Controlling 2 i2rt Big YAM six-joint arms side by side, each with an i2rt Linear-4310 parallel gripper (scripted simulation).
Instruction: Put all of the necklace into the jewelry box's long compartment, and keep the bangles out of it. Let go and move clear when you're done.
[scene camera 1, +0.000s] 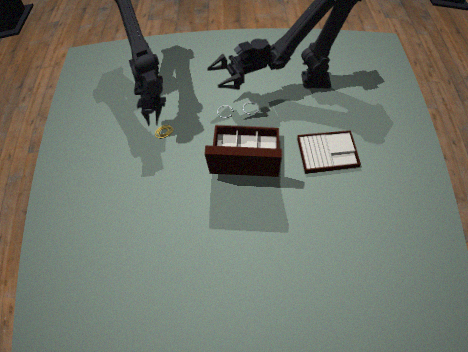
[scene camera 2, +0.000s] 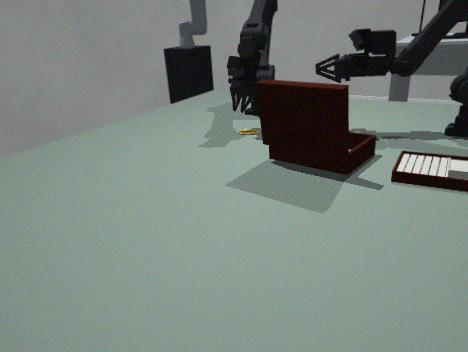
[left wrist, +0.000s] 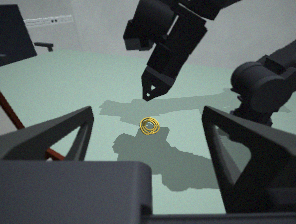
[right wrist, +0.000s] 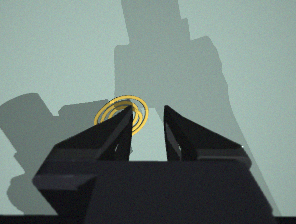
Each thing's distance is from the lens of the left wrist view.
my left gripper (left wrist: 147, 112): 13 cm
my right gripper (left wrist: 146, 96): 41 cm
